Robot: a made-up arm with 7 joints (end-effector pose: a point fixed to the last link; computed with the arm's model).
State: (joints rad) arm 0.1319 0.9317 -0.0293 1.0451 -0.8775 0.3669 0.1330
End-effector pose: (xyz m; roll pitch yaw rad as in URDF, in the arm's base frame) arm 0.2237 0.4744 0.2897 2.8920 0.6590 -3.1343
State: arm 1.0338 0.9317 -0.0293 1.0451 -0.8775 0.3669 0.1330
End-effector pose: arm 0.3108 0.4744 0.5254 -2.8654 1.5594 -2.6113
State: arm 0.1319 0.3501 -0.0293 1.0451 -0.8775 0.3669 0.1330
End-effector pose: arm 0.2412 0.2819 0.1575 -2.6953 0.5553 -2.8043
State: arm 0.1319 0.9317 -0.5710 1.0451 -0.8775 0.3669 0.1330
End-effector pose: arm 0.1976 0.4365 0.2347 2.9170 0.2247 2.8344
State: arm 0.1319 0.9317 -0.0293 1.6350 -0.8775 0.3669 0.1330
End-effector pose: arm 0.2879 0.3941 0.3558 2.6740 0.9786 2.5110
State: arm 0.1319 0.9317 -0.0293 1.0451 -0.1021 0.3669 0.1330
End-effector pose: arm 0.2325 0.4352 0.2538 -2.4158 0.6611 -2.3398
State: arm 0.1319 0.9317 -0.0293 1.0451 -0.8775 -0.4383 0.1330
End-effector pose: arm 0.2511 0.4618 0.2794 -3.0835 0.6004 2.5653
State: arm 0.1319 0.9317 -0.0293 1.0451 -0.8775 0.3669 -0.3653
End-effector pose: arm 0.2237 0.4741 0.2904 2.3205 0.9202 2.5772
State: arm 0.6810 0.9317 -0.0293 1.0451 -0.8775 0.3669 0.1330
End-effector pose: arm 0.3028 0.4744 0.4245 2.9027 1.2081 -3.1253
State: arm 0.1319 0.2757 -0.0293 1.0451 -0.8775 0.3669 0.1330
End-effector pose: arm 0.2423 0.2527 0.1493 -2.6145 0.5298 -2.7724
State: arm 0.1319 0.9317 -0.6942 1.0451 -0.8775 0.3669 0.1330
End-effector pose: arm 0.1869 0.4297 0.2241 2.9414 0.1283 2.7658
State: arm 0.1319 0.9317 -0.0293 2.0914 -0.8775 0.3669 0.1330
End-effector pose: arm 0.2909 0.3180 0.4128 2.1815 1.0919 1.7175
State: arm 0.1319 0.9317 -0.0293 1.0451 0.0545 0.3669 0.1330
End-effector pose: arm 0.2362 0.4251 0.2507 -2.2461 0.5928 -2.2082
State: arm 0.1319 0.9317 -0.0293 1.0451 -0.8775 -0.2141 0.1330
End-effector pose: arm 0.2447 0.4676 0.2823 3.1116 0.6018 2.7276
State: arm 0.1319 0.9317 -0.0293 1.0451 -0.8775 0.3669 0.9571
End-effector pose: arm 0.2231 0.4743 0.2887 -2.9891 -0.0283 -2.7316
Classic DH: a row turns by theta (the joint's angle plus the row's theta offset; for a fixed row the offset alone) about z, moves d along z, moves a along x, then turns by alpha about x. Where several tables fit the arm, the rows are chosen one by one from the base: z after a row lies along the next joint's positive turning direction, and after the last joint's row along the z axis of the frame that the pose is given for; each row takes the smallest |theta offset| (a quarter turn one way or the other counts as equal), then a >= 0, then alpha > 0; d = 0 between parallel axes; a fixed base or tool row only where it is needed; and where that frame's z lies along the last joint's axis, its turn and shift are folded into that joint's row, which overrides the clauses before.
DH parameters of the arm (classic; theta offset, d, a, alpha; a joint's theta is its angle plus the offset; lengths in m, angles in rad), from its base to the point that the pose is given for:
base (fixed): 0 0.4975 0.0239 1.5708
joint 1: 1.5708 -0.1554 0.0227 1.5708
joint 2: -1.5708 0.0396 0.0135 -1.5708
joint 3: -1.5708 -0.2398 0.006 1.5708
joint 4: 0 0.0369 -0.0123 -1.5708
joint 5: 0 -0.177 -0.0175 -1.5708
joint 6: 1.5708 -0.0458 0.0271 -1.5708
joint 7: -0.9785 0.0294 0.0011 -2.0199
tool (fixed): -2.7924 0.0012 0 0

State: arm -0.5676 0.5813 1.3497 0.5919 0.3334 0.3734 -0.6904
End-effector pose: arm -0.0107 0.4426 0.1641 -2.0021 0.7765 -0.1412
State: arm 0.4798 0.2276 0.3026 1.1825 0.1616 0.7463 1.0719
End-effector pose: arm 0.3649 0.2075 0.2925 -1.0234 -0.2998 -2.7604
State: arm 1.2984 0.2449 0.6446 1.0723 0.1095 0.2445 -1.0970
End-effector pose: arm 0.4116 0.2826 0.6092 -1.1202 -0.5092 -0.3878
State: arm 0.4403 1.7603 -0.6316 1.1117 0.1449 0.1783 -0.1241
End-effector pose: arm 0.1532 0.5563 0.4962 2.8113 1.0088 3.0338
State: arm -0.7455 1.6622 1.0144 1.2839 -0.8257 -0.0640 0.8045
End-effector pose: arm 0.2861 0.5122 0.5358 2.6399 0.1875 2.8539
